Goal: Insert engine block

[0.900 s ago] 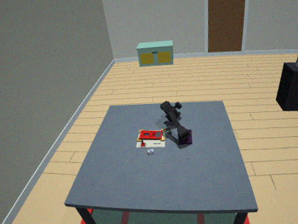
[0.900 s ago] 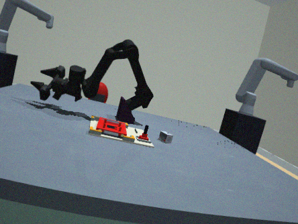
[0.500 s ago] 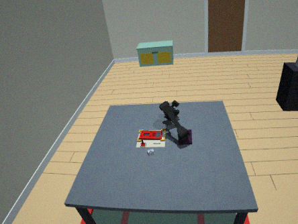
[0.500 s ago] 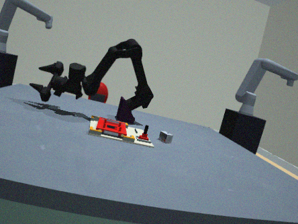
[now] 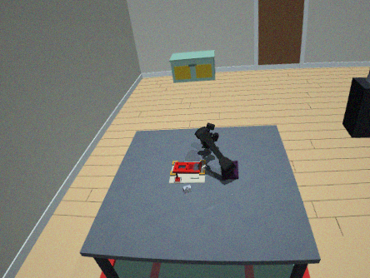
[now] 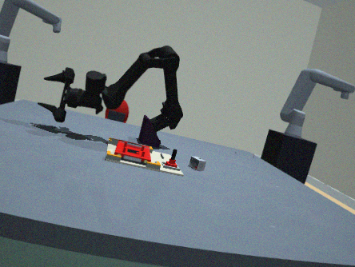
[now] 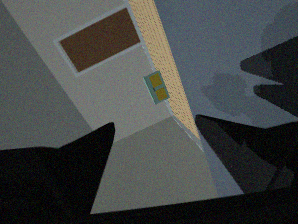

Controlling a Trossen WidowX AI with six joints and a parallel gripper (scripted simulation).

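Now: gripper tip 11 cm short of the grey engine block, 58 cm to the right of it and 10 cm above it.
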